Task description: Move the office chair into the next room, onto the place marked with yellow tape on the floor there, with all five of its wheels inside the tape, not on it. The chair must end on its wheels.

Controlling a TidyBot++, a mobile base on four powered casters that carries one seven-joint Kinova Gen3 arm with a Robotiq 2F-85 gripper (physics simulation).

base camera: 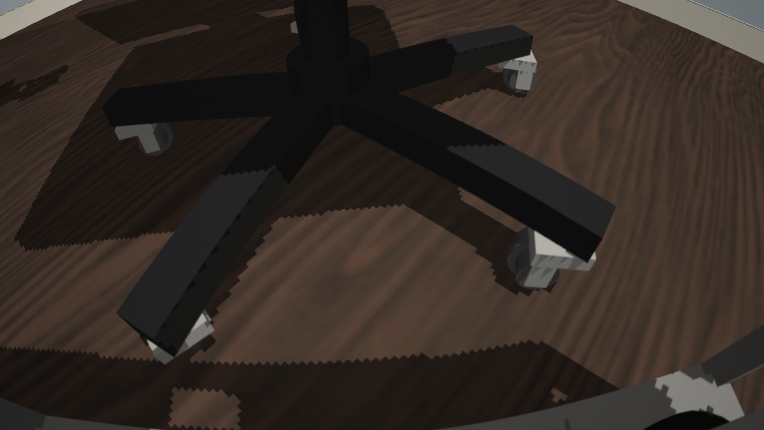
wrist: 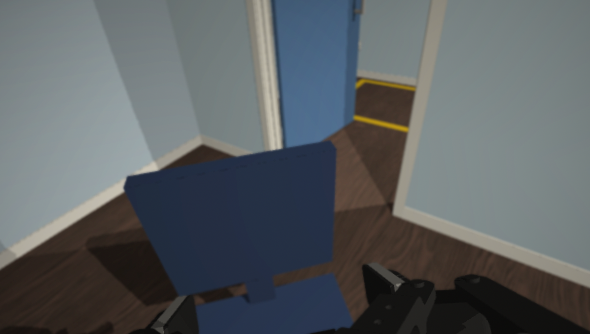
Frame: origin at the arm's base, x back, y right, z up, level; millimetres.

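Where they show: gripper, fingertip midpoint: (wrist: 282, 299).
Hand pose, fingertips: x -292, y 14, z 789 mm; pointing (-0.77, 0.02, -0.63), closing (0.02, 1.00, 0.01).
Note:
After its pixels a point has its place.
The office chair (base camera: 497, 160) {x -366, y 120, z -290 mm} (wrist: 245, 215) {x -716, y -37, z 446 mm} stands upright on its wheels, with a black five-armed base and a dark blue seat and backrest. In the base camera view its base is close in front of the robot; the fifth wheel is mostly hidden behind the column. In the wrist view the backrest is on the far side of the seat, left of the doorway opening. My gripper (wrist: 282, 299) {x -292, y 14, z 789 mm} is open, its fingers apart on either side of the seat in the view, holding nothing. Yellow tape (wrist: 382, 124) {x -2514, y 1203, z -396 mm} shows partly on the floor through the doorway.
A blue door (wrist: 315, 65) {x -2310, y 514, z 283 mm} stands open at the doorway, beside the left door frame (wrist: 266, 75) {x -2064, y 136, z 328 mm}. The right door frame (wrist: 420, 100) {x -1373, y 792, z 361 mm} joins a grey-blue wall (wrist: 510, 125) {x -1114, y 1075, z 324 mm}. Another wall (wrist: 65, 100) {x -2013, y -1067, z 350 mm} with a pale baseboard stands at the left. The robot's base edge (base camera: 614, 413) shows at the bottom.

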